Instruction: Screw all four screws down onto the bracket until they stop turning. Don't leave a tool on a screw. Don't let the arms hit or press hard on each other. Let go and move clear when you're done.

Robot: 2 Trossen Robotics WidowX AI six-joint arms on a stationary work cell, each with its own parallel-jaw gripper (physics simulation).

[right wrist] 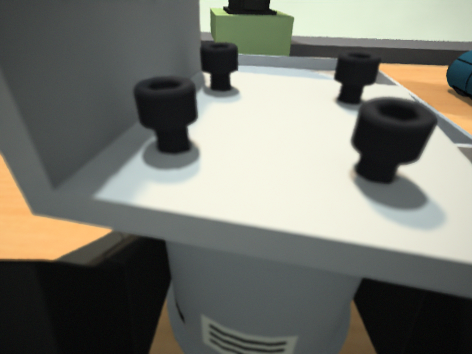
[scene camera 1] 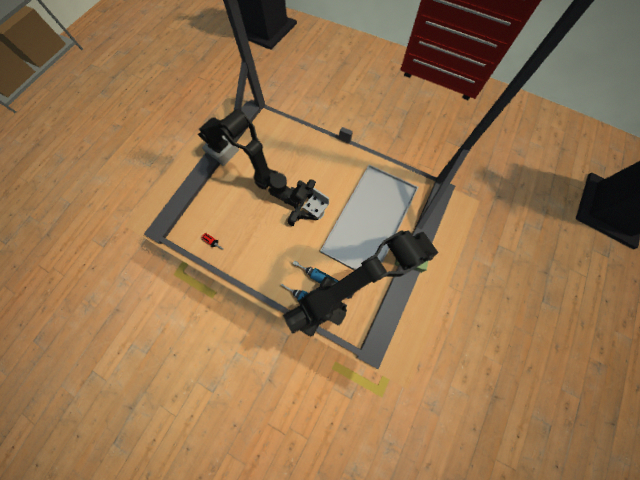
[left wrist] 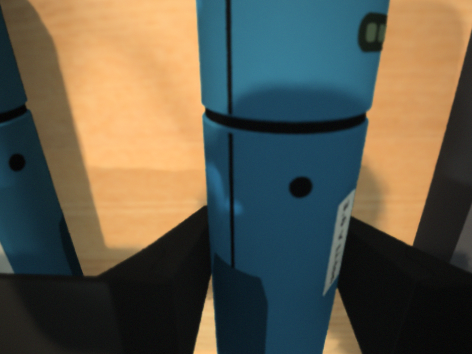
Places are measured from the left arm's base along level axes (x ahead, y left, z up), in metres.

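Pixels of known places: left gripper, fingertip midpoint: (left wrist: 269, 218); right gripper, fingertip midpoint: (scene camera 1: 321, 212); left arm's base at its link origin: (right wrist: 248, 12); right arm's base at its link origin: (scene camera 1: 218, 144).
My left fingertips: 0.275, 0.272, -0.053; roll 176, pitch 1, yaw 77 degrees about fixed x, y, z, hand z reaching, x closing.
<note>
Ahead of a thing's pixels: the offset from my left fingertips to its top centre, as dx, dy, dz.
The grey bracket (scene camera 1: 314, 205) (right wrist: 270, 150) sits on a grey cylinder {+0.113, -0.338, +0.063} (right wrist: 265, 295). Four black screws stand in it with shank showing under their heads, among them a near-left screw {+0.123, -0.361, +0.076} (right wrist: 166, 102) and a near-right screw {+0.136, -0.328, +0.077} (right wrist: 392, 125). My right gripper (right wrist: 265, 260) is shut on the cylinder below the bracket. My left gripper (left wrist: 269, 218) is shut on the thin-bit blue driver {+0.029, -0.007, +0.040} (scene camera 1: 299, 294) (left wrist: 290, 160), near the table's front edge; in scene camera 1 the arm hides its fingers. The other blue driver {+0.011, -0.095, +0.040} (scene camera 1: 317, 274) (left wrist: 30, 200), with a thicker bit, lies beside it.
A red screwdriver {+0.445, -0.102, +0.029} (scene camera 1: 209, 239) lies at the front left of the table. A shallow grey tray {-0.098, -0.373, +0.015} (scene camera 1: 367, 206) lies to the right of the bracket. Dark frame beams (scene camera 1: 222, 274) edge the table, with uprights at the back. The two arms are apart.
</note>
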